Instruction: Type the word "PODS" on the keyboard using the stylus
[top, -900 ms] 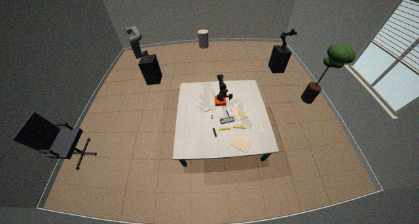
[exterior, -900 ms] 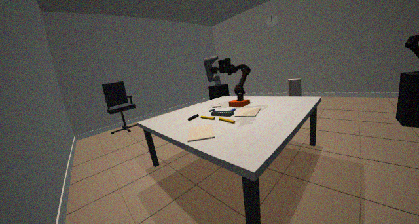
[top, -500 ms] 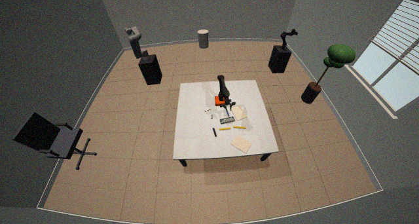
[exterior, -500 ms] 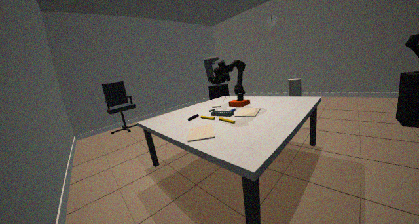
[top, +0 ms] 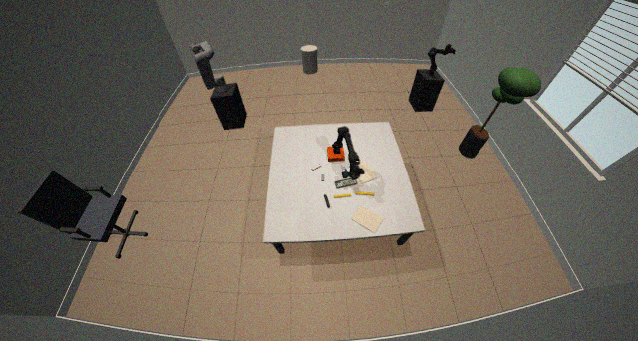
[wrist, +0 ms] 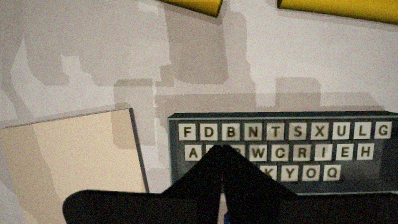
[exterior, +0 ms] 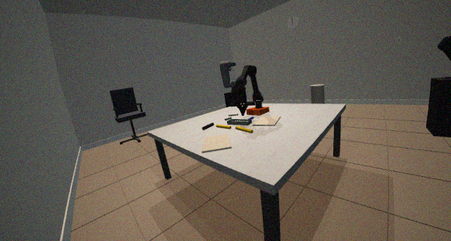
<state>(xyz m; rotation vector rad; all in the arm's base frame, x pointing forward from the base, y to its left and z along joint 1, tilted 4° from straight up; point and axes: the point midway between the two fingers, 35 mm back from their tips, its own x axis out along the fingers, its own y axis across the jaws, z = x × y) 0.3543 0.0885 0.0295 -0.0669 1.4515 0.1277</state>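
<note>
My gripper tip is now 16 cm past the blue stylus, 3 cm to the left of it and 6 cm above it. Also, from my gripper tip: tan pad 35 cm ahead, 7 cm to the left, 6 cm below; black rod 15 cm ahead, 24 cm to the right, 6 cm below.
</note>
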